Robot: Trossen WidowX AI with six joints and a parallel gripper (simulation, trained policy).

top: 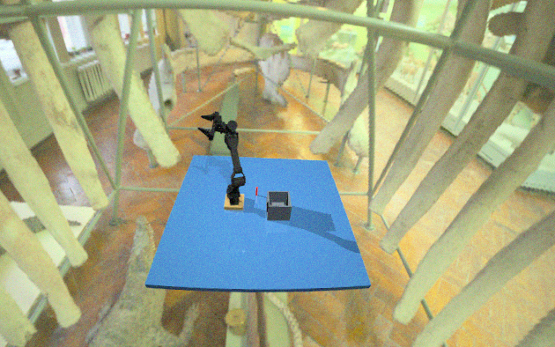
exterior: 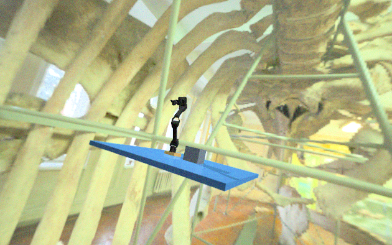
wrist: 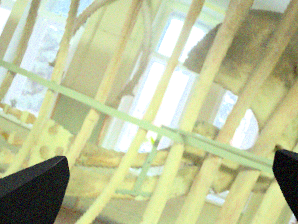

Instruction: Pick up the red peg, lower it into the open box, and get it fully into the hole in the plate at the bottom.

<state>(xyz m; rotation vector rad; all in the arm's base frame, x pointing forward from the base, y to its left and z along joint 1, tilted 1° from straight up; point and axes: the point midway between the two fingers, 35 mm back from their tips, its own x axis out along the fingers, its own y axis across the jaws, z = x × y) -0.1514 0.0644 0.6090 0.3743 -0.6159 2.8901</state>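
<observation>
My gripper tip is 610 mm above the red peg, 370 mm short of it and 30 mm to the right of it. Round my gripper tip: light grey plate: 610 mm below, 490 mm ahead, 180 mm to the right.
</observation>
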